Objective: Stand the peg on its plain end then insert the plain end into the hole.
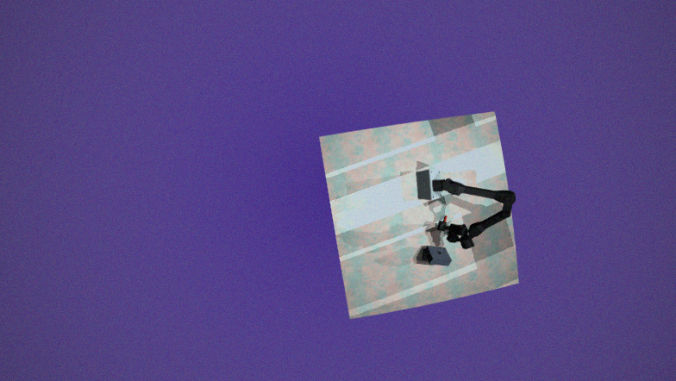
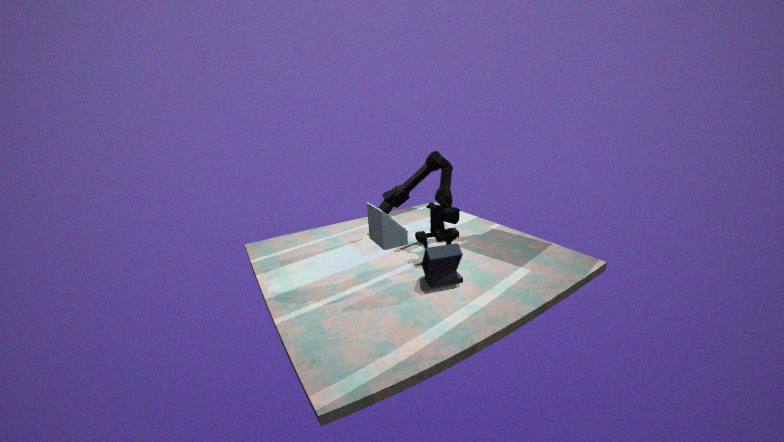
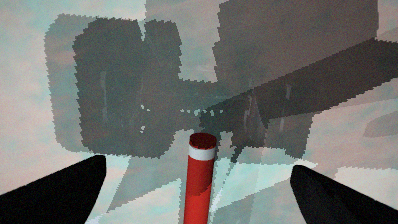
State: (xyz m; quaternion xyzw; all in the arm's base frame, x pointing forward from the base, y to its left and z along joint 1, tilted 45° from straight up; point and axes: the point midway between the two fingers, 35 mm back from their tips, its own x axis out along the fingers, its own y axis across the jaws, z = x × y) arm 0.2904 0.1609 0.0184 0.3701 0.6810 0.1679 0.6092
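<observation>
The red peg is 10 mm behind my gripper tip and 10 mm below it. From my gripper tip the other things lie so: sloped grey panel: 180 mm ahead, 100 mm to the right, 60 mm above.
</observation>
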